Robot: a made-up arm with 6 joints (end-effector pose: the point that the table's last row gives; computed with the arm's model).
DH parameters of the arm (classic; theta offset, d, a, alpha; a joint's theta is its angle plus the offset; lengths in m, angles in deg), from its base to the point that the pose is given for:
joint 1: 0 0.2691 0 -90
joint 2: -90 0 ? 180
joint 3: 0 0 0 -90
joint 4: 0 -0.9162 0 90
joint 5: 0 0.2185 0 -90
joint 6: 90 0 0 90
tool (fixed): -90 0 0 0
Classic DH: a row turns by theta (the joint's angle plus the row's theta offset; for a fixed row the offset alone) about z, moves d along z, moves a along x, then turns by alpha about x.
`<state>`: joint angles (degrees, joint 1 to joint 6).
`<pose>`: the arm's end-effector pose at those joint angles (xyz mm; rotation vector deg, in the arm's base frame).
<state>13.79 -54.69 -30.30 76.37 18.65 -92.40</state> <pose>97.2 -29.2 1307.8 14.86 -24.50 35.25</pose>
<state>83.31 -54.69 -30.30 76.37 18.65 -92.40</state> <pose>61.3 80.9 1307.8 29.71 -13.23 103.10</pose>
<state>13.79 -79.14 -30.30 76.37 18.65 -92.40</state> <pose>-327.9 -133.5 1250.9 13.07 -49.24 37.17</pose>
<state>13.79 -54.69 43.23 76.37 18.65 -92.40</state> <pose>-954.9 -287.4 1614.3 7.79 -99.06 37.69</pose>
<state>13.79 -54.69 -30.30 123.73 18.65 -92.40</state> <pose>68.3 141.7 1279.9 -32.09 -21.85 24.29</pose>
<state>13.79 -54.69 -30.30 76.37 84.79 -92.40</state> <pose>97.2 -29.2 1307.8 -1.92 -29.35 99.94</pose>
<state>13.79 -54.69 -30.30 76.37 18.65 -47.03</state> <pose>97.2 -29.2 1307.8 -28.36 -36.48 23.25</pose>
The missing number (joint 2, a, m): 0.8079
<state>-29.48 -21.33 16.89 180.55 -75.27 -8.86</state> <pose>479.4 -20.1 1586.8 88.60 -12.21 132.41</pose>
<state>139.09 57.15 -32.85 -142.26 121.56 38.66</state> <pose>-525.0 226.3 -208.9 -38.53 -29.32 -13.62</pose>
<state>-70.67 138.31 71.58 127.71 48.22 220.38</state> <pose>476.4 -954.2 -1107.6 82.47 60.95 -25.18</pose>
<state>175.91 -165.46 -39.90 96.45 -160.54 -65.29</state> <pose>908.2 -89.5 106.1 14.36 116.96 27.25</pose>
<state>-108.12 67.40 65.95 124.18 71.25 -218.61</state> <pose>-401.6 -1621.9 737.1 120.12 -20.70 -57.58</pose>
